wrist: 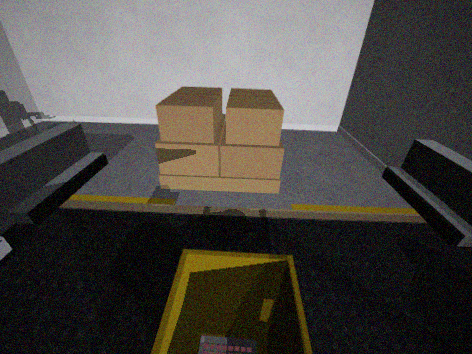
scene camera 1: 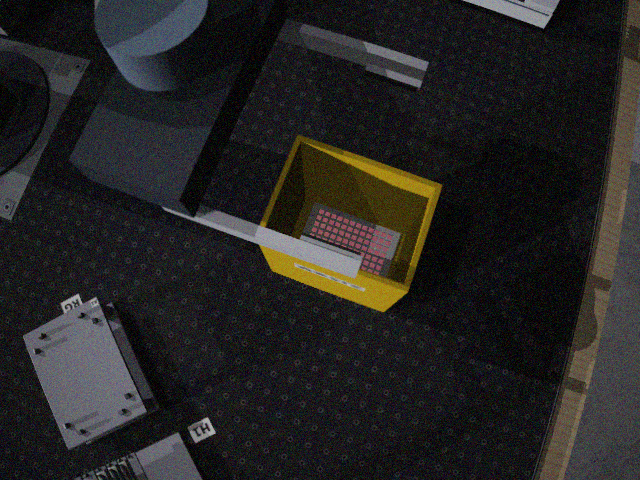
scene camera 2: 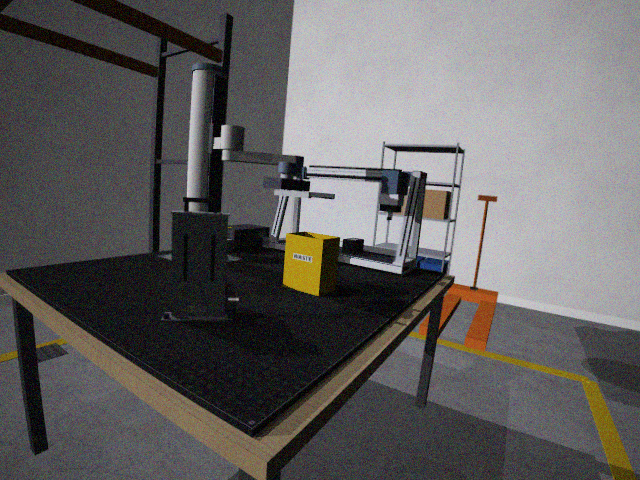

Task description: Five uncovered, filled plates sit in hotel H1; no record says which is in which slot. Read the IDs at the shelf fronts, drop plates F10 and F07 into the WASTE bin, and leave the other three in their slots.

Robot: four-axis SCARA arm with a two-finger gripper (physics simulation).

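Places are measured from the arm's base along level axes (x back, y right, z up), in millimetres.
Where they show: gripper, between the fingertips: (wrist: 244, 150) (scene camera 1: 394, 164) (scene camera 2: 322, 196).
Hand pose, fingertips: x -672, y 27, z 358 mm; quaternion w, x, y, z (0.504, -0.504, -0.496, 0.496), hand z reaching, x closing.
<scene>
Each offset is from my fingertips to the top centre of the thing. "pt": to the spot under its first point.
The yellow WASTE bin @[dx +25, dy -1, dz -146 mm] (scene camera 1: 379, 298) (scene camera 2: 310, 273) (wrist: 175, 300) stands upright and open on the table. A plate with pink wells @[dx +22, dy -8, dz -325 mm] (scene camera 1: 341, 232) (wrist: 227, 346) lies low inside it; its ID is not readable. My gripper (scene camera 1: 391, 170) (scene camera 2: 321, 195) (wrist: 244, 150) is open and empty above the bin, its fingers wide apart. One finger covers part of the bin's labelled side in scene camera 1. Hotel H1 (scene camera 1: 168, 457) (scene camera 2: 199, 248) is cut off at the bottom of scene camera 1 and shows as a grey tower in scene camera 2. Its plate IDs are not readable.
A grey stand with pegs @[pt dx +281, dy +276, dz -286 mm] (scene camera 1: 85, 377), tagged RG, is beside the hotel. A white gantry (scene camera 2: 410, 227) and a small black box @[pt dx +112, dy -543, dz -250 mm] (scene camera 2: 353, 245) are behind the bin. The table's wooden edge (scene camera 1: 550, 454) runs down the right. Cardboard boxes (wrist: 190, 122) stand beyond the table.
</scene>
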